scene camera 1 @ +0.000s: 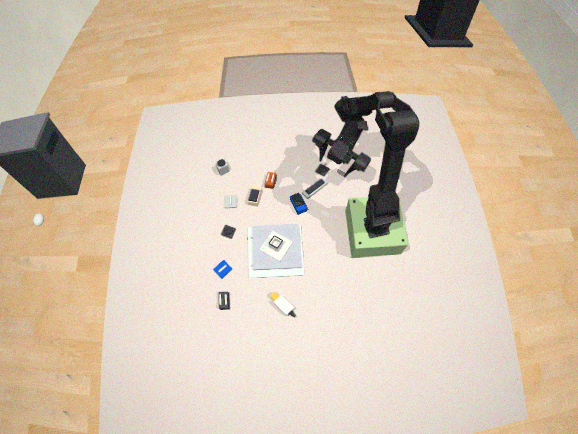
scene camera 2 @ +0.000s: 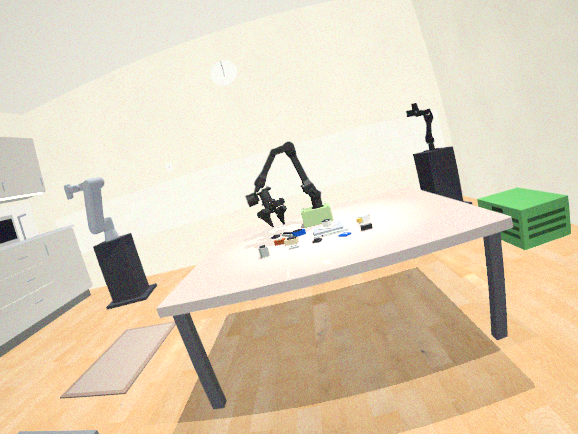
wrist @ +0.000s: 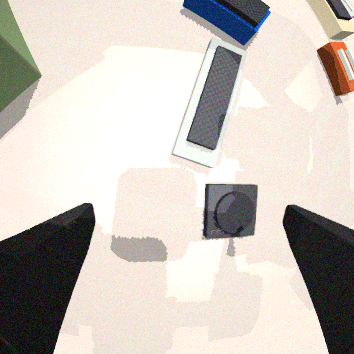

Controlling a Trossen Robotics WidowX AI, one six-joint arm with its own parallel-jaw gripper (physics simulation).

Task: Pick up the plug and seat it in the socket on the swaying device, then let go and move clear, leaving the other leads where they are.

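Note:
My gripper [scene camera 1: 334, 168] [scene camera 2: 278, 224] [wrist: 192, 214] is open and empty, pointing down above the table. A dark square piece with a round raised disc [scene camera 1: 322, 169] [wrist: 231, 211] lies below the gap between its fingers, right of centre in the wrist view. An orange block with white strips [scene camera 1: 270, 180] [scene camera 2: 279, 242] [wrist: 331, 65] lies farther off. Which piece is the plug I cannot tell. The likely device, a blue-grey plate [scene camera 1: 260, 260] on a white base, carries a tilted pale square and a dark-edged square frame; its sway cannot be judged.
A pale bar with a dark top [scene camera 1: 315, 188] [wrist: 197, 156] and a blue block [scene camera 1: 298, 203] [scene camera 2: 299, 232] [wrist: 215, 19] lie near the gripper. The green arm base [scene camera 1: 377, 246] [scene camera 2: 316, 216] [wrist: 17, 75] stands beside them. A white, yellow-tipped piece [scene camera 1: 284, 305] lies beyond the device.

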